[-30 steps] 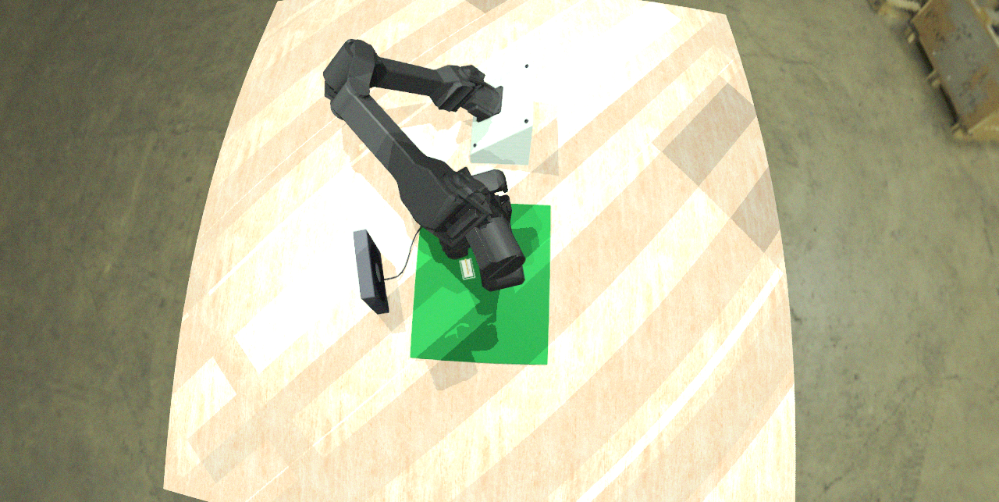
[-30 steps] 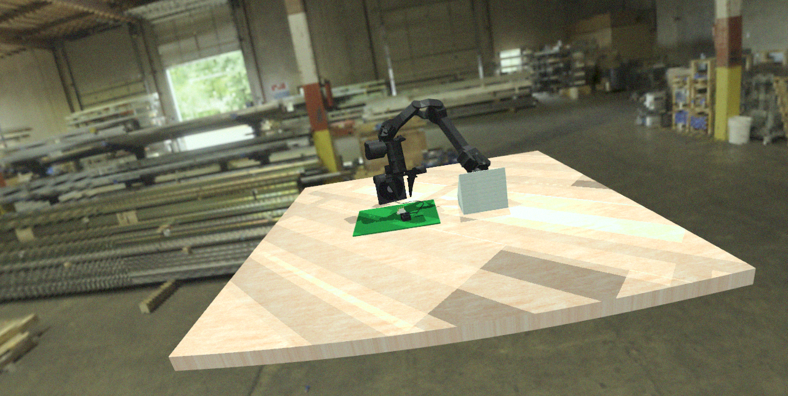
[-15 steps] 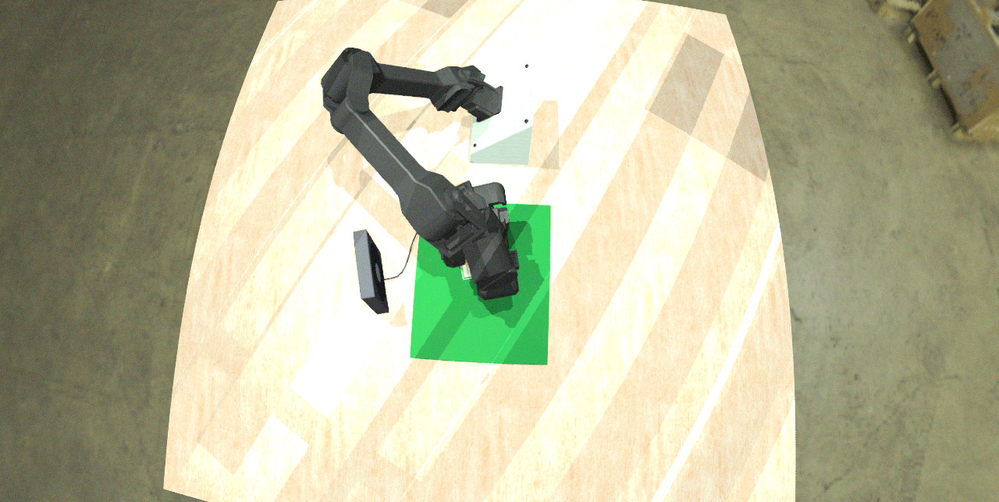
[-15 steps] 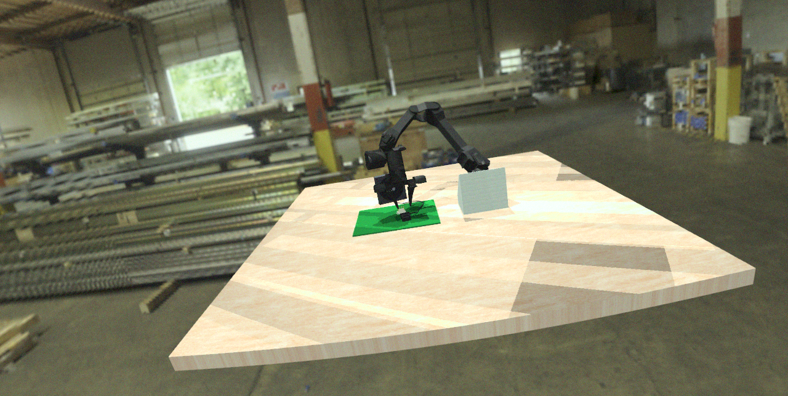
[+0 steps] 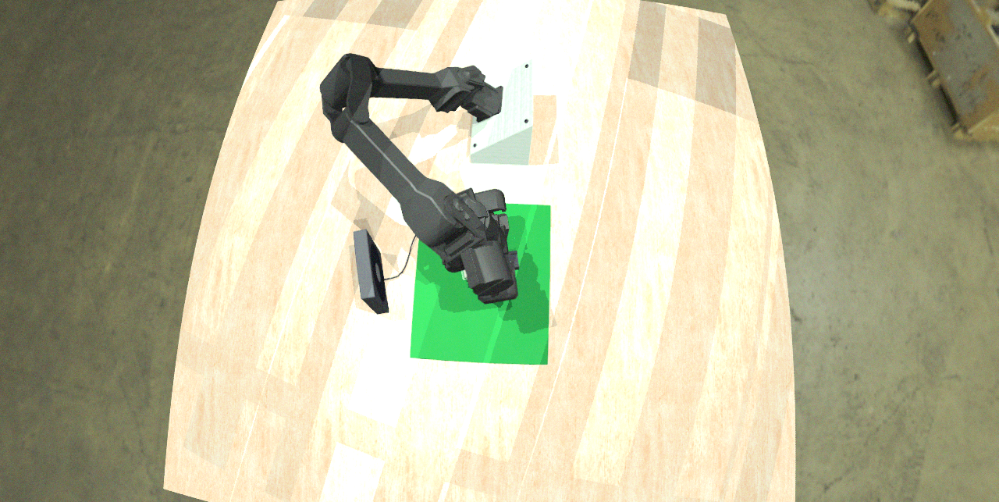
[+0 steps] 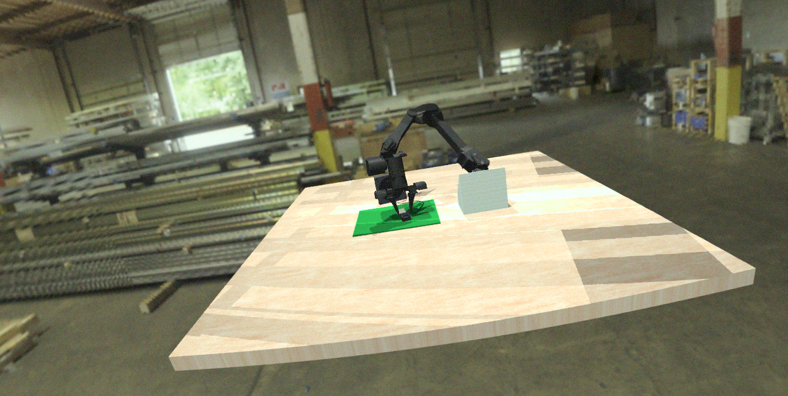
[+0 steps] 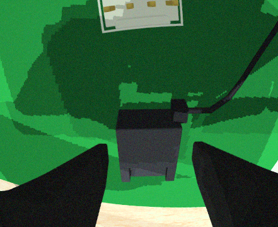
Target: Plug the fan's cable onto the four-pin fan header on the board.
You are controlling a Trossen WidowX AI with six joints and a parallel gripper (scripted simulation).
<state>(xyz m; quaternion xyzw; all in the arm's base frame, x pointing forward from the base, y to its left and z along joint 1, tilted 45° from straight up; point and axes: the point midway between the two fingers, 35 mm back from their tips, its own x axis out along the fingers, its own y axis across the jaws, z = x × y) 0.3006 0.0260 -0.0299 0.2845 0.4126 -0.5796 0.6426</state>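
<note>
Right now the dark grey fan plug is 1 cm to the left of my gripper tip and 1 cm below it. The rest, counted from my gripper tip: green board (4 cm to the right, 4 cm below, 4 cm ahead); then black fan (22 cm to the right, 6 cm ahead, 4 cm above); then white four-pin fan header (6 cm to the right, 2 cm below, 2 cm ahead).
</note>
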